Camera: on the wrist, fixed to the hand. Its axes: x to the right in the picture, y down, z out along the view.
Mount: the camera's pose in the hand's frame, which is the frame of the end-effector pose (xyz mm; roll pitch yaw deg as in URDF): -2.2 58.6 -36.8 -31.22 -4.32 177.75
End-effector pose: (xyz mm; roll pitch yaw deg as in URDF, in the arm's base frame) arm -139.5 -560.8 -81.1 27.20 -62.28 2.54
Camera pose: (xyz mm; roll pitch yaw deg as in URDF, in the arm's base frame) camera -138.3 -491.7 -85.8 -58.54 57.41 -177.50
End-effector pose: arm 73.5 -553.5 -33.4 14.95 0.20 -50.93
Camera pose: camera 123.4 -510.1 -53.8 -46.21 -4.95 128.01
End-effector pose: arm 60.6 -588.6 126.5 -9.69 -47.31 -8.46
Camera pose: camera 100.3 -542.4 93.6 -24.49 43.35 167.50
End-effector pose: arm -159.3 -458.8 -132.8 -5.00 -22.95 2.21
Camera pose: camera -147.2 -403.1 -172.1 -27.29 18.82 179.45
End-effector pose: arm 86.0 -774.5 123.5 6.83 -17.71 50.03
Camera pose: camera 42.5 -729.0 94.7 -38.60 13.15 -131.73
